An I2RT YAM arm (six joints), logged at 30 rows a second.
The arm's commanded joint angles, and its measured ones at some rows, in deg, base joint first. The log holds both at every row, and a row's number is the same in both.
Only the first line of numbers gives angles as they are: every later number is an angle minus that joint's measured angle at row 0.
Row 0, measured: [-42.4 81.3 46.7 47.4 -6.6 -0.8]
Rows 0 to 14, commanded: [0.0 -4.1 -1.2 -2.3 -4.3 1.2]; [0.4 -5.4 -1.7 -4.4 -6.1 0.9]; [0.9 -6.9 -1.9 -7.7 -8.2 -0.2]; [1.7 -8.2 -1.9 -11.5 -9.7 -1.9]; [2.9 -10.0 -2.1 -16.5 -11.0 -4.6]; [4.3 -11.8 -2.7 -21.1 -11.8 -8.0]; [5.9 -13.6 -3.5 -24.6 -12.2 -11.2]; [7.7 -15.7 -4.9 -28.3 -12.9 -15.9]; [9.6 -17.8 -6.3 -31.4 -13.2 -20.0]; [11.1 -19.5 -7.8 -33.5 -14.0 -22.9]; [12.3 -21.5 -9.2 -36.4 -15.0 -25.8]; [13.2 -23.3 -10.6 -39.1 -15.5 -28.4]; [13.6 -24.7 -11.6 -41.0 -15.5 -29.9]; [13.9 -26.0 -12.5 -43.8 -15.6 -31.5]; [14.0 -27.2 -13.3 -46.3 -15.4 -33.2]
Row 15, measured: [13.9 -24.7 -11.4 -34.1 -13.3 -22.8]
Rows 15 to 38, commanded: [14.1 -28.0 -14.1 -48.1 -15.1 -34.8]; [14.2 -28.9 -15.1 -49.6 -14.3 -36.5]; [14.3 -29.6 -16.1 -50.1 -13.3 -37.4]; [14.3 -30.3 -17.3 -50.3 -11.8 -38.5]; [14.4 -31.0 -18.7 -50.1 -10.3 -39.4]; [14.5 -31.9 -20.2 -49.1 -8.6 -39.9]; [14.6 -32.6 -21.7 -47.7 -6.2 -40.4]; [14.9 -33.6 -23.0 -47.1 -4.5 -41.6]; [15.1 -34.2 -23.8 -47.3 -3.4 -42.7]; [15.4 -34.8 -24.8 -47.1 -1.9 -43.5]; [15.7 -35.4 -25.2 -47.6 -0.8 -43.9]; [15.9 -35.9 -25.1 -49.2 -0.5 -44.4]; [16.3 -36.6 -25.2 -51.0 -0.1 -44.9]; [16.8 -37.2 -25.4 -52.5 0.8 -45.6]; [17.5 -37.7 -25.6 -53.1 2.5 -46.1]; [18.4 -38.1 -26.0 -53.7 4.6 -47.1]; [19.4 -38.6 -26.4 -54.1 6.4 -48.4]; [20.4 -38.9 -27.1 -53.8 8.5 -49.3]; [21.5 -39.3 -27.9 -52.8 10.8 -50.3]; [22.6 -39.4 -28.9 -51.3 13.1 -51.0]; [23.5 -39.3 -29.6 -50.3 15.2 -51.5]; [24.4 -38.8 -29.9 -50.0 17.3 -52.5]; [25.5 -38.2 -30.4 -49.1 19.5 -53.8]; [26.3 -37.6 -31.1 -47.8 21.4 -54.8]
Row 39, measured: [24.5 -38.4 -29.7 -49.9 13.2 -49.9]
